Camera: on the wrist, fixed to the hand. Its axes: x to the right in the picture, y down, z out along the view.
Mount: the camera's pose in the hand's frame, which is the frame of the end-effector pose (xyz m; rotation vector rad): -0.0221 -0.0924 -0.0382 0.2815 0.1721 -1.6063
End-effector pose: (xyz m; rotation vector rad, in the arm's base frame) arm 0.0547 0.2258 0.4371 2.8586 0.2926 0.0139
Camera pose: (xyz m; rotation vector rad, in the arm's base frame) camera 0.0134 0.3186 0.4499 -1.8934 -2.4121 0.0904
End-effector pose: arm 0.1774 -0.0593 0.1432 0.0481 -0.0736 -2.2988
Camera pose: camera 0.1256 0.0172 0.0990 -0.3972 0.2289 2.3284
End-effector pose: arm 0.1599 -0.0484 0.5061 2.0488 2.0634 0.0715
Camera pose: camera 0.0616 -0.0673 0.5279 0.0444 -3.0353 0.3094
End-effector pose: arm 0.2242 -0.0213 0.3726 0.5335 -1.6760 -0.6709
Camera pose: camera 0.2652 -0.0794 0.2989 2.1210 -0.8784 -1.4100
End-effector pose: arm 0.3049 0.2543 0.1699 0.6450 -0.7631 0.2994
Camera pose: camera 0.3540 0.2071 0.0935 1.2759 0.1265 -1.0179
